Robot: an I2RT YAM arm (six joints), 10 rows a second.
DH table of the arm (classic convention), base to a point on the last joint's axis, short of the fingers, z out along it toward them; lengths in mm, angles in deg. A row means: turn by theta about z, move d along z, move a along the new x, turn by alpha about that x. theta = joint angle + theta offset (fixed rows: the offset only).
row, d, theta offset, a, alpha
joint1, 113.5, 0, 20, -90
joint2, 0, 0, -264, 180
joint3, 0, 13.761, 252.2, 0
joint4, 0, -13.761, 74, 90
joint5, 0, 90, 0, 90
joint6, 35.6, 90, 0, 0
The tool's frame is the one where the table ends.
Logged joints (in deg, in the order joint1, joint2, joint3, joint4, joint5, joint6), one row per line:
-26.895 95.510 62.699 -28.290 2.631 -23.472
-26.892 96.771 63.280 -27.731 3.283 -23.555
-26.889 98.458 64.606 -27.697 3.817 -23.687
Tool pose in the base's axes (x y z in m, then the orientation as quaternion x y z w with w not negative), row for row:
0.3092 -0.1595 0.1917 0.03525 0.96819 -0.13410 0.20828
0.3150 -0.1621 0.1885 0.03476 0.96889 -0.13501 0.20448
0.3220 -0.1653 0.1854 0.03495 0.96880 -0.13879 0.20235
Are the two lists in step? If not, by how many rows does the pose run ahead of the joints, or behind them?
The pose runs 2 rows ahead of the joints: the pose in row i belongs to the joints in row i + 2.
